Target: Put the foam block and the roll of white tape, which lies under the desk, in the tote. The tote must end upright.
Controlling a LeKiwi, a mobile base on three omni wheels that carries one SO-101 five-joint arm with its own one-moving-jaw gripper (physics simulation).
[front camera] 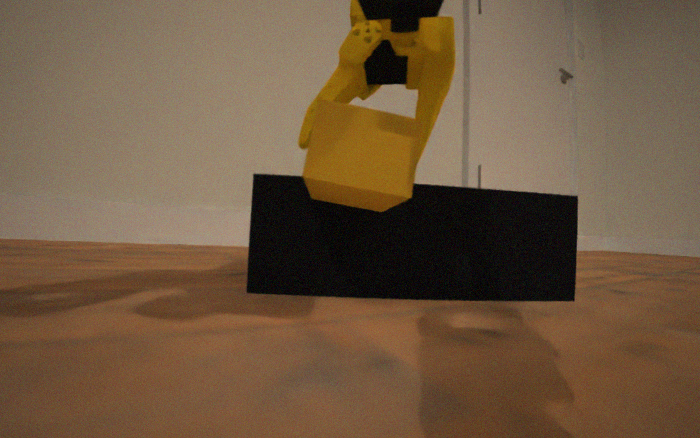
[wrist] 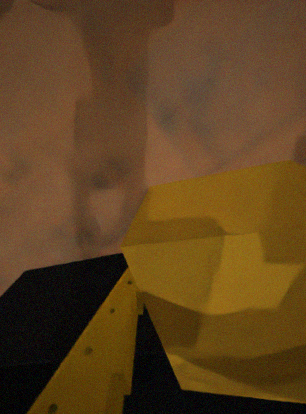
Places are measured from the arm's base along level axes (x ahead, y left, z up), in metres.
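Pixels of known places: hand, tool point: (front camera: 409,157) (wrist: 150,266).
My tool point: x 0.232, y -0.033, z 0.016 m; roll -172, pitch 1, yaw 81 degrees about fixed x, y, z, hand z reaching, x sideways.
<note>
For each thing: its top centre in the pictures, then the offset to it from my tool point. Level surfaces: height alone.
- yellow foam block, top centre: (wrist: 263,359) (front camera: 358,128) 0.019 m ahead, 0.033 m left, 0.024 m up
- black tote, top centre: (front camera: 400,196) 0.169 m ahead, 0.023 m right, 0.005 m down
- brown wooden floor, surface height: 0.105 m down
The yellow foam block (front camera: 361,149) (wrist: 240,280) is held tilted between the jaws of my gripper (front camera: 362,153). In the front view its lower end overlaps the top edge of the black tote (front camera: 412,247) (wrist: 65,305). I cannot tell whether the block touches the tote. The tote stands upright on the floor, and its inside is hidden in the front view. In the wrist view one notched jaw shows at lower left beside the block, with black tote surface behind it. The other jaw does not show there. The roll of white tape and the desk do not show.
The brown wooden floor (front camera: 206,382) (wrist: 40,150) carries shadows of the arm. A pale wall (front camera: 154,103) stands behind the tote, with a door (front camera: 521,113) and its handle (front camera: 565,75) at the right.
</note>
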